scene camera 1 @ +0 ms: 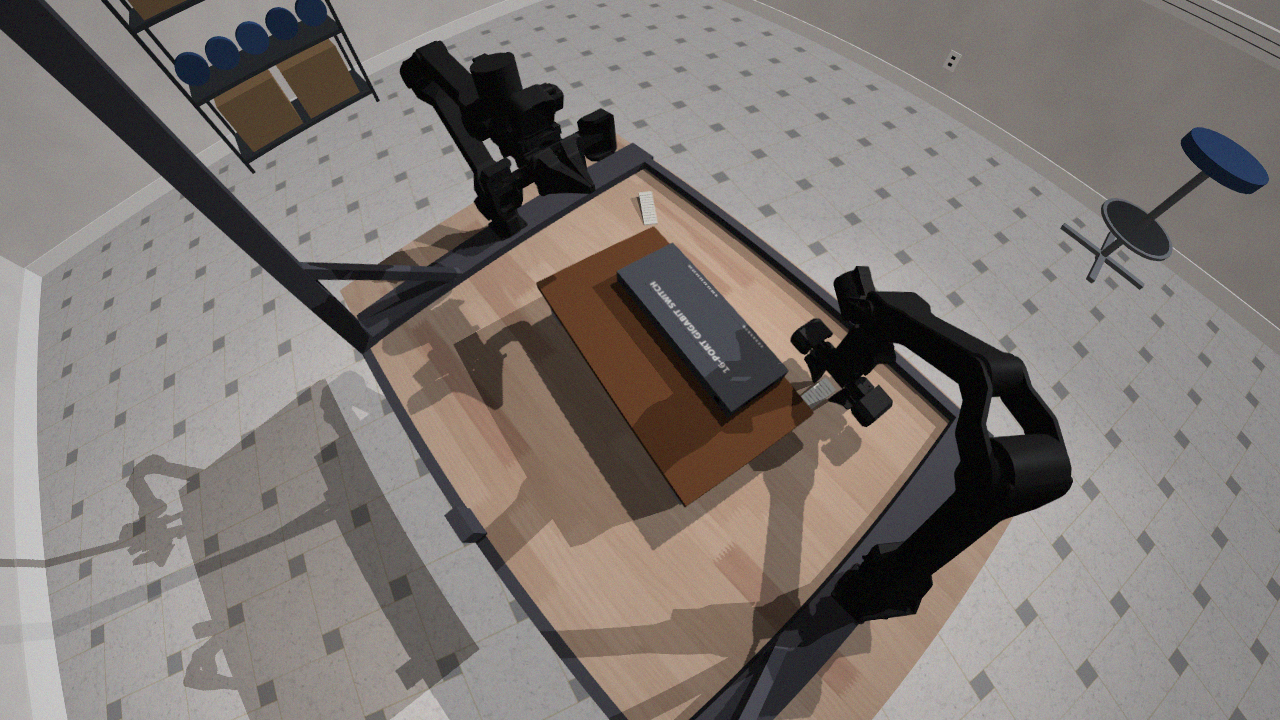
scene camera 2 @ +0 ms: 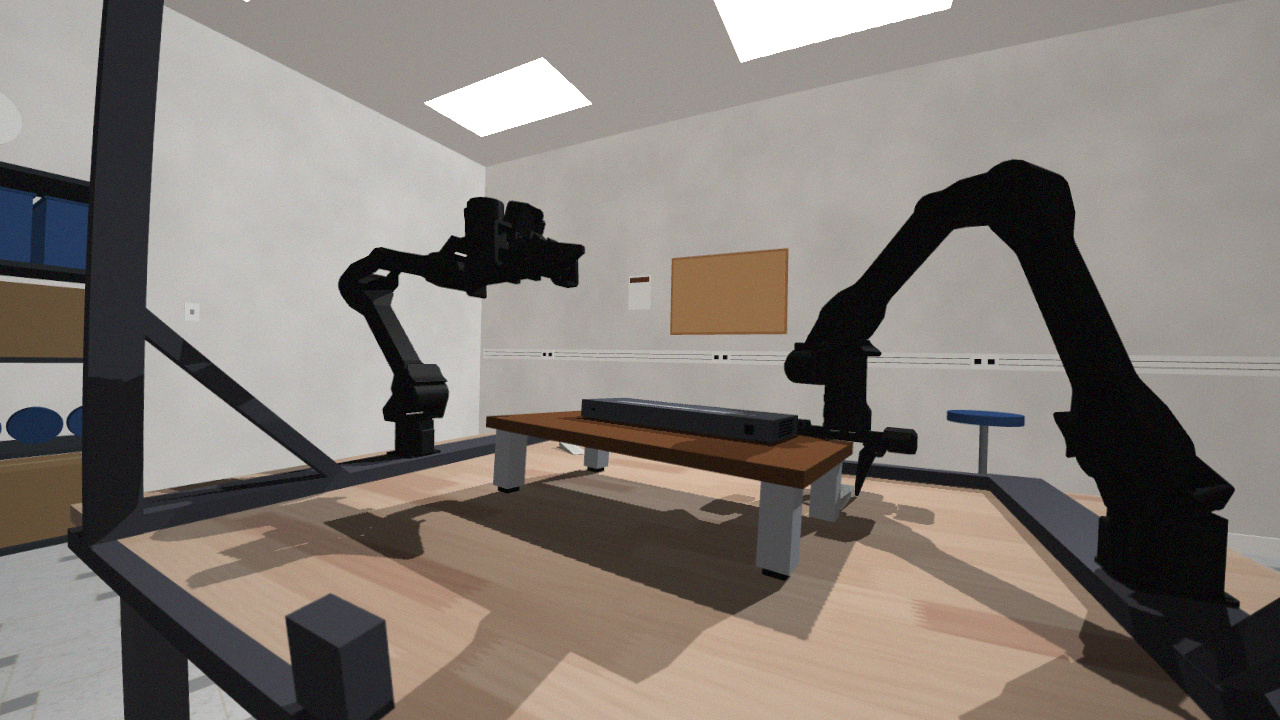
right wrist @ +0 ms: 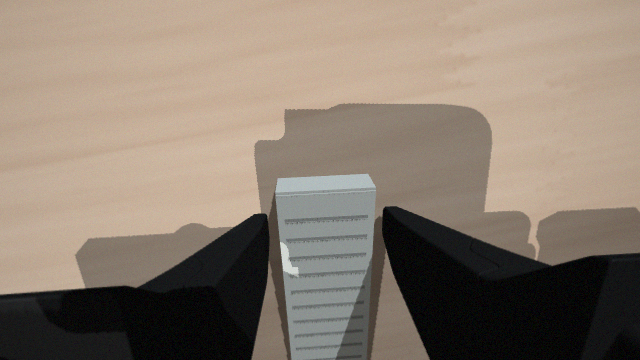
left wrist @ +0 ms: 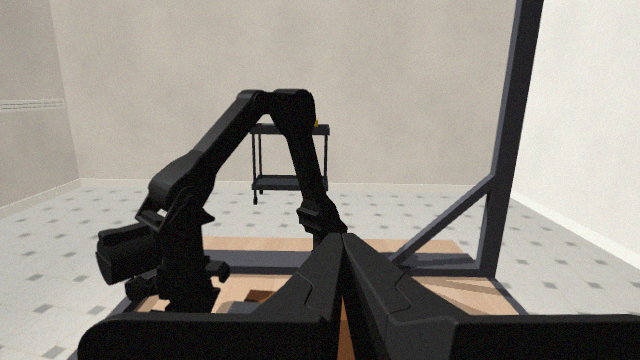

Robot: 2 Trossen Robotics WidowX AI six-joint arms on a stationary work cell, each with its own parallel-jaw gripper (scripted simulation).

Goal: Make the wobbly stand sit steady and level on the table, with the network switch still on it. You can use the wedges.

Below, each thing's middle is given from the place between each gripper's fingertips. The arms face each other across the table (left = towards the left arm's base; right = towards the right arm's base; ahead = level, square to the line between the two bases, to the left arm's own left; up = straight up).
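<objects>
The brown stand (scene camera 1: 693,444) is 20 mm ahead of my left hand, 150 mm to the right of it and 290 mm below it. My left gripper (scene camera 1: 592,189) is 80 mm short of the dark grey network switch (scene camera 1: 732,363), 160 mm to the left of it and 230 mm above it. Going by their middles, of the things named here the dark grey network switch is the nearest to my left gripper.
The brown stand is 190 mm behind my right hand, 210 mm to the left of it and 10 mm above it. My right hand (scene camera 2: 841,492) is 130 mm past the dark grey network switch, 200 mm to the right of it and 80 mm below it. Going by its middle, the brown stand is nearer to my right hand than to my left gripper.
</objects>
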